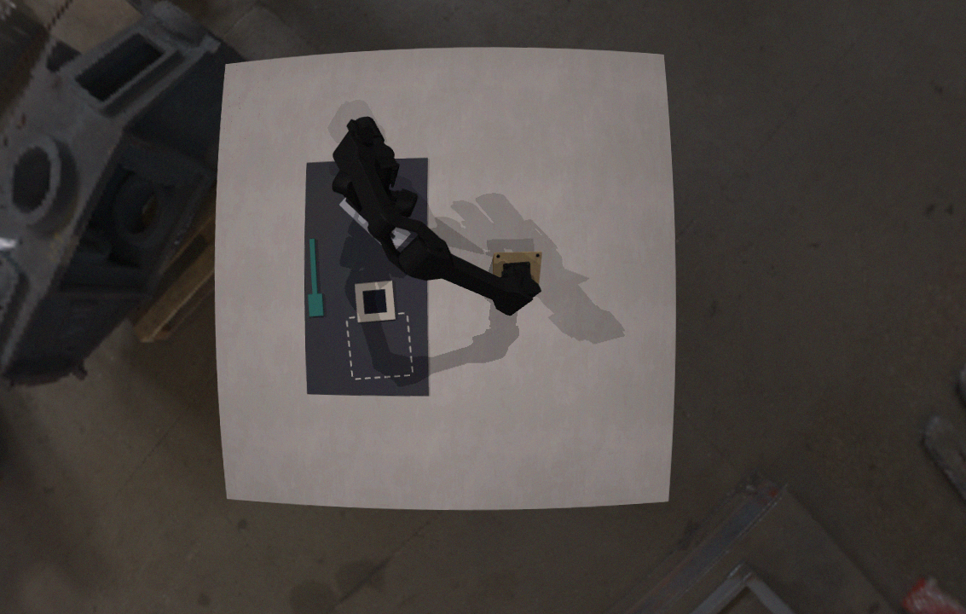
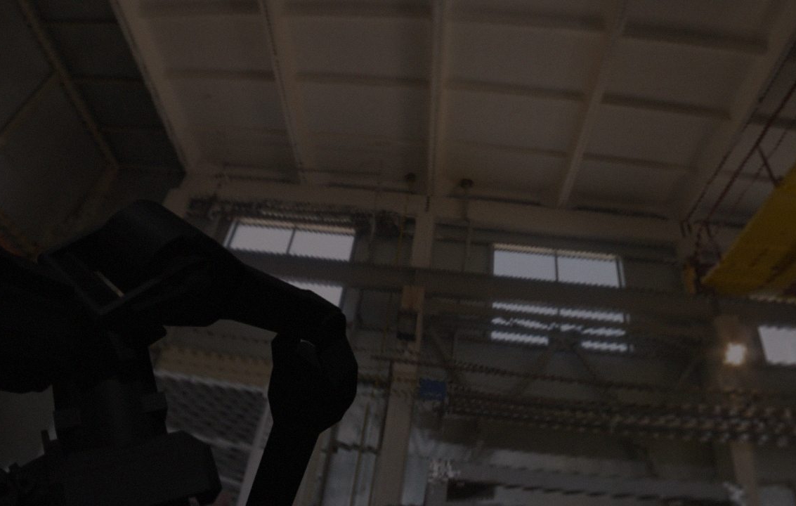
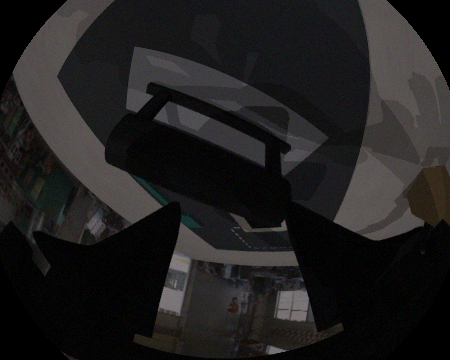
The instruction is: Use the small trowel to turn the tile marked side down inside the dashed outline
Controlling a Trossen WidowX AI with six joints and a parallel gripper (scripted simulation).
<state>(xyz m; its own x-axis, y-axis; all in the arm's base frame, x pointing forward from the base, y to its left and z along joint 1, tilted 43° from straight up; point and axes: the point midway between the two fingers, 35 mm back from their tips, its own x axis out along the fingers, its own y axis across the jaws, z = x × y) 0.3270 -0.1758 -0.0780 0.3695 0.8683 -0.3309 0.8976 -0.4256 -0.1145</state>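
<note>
Now: the dark mat 60 mm ahead of my gripper tip, 140 mm to the left of it and 110 mm below it. Round my gripper tip: cream tile (30 mm ahead, 210 mm to the left, 90 mm below); then teal trowel (200 mm ahead, 150 mm to the left, 90 mm below).
</note>
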